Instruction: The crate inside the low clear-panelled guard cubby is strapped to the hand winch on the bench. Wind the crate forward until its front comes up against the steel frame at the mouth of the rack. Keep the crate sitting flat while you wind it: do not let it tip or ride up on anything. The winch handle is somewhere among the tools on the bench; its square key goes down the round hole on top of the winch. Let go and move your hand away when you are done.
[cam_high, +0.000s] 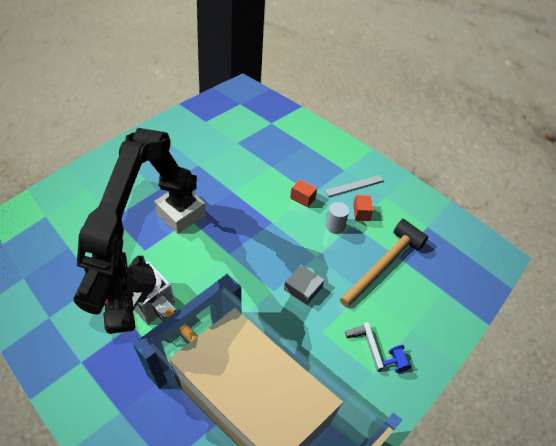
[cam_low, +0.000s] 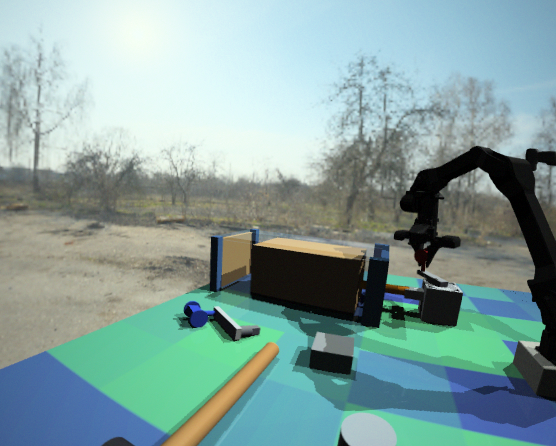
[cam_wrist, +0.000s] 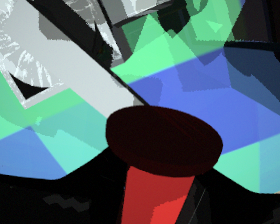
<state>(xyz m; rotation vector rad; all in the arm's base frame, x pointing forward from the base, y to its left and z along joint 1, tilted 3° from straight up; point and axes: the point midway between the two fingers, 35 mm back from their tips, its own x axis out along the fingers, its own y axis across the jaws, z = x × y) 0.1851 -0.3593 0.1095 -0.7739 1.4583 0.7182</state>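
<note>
Right now the red knob is 20 mm above my gripper tip. From my gripper tip the other things lie so: grey winch 50 mm behind, 90 mm to the left, 80 mm below; then red-knobbed crank 10 mm behind, 40 mm to the left, 10 mm below; then blue frame 130 mm ahead, 80 mm to the left, 10 mm below.
</note>
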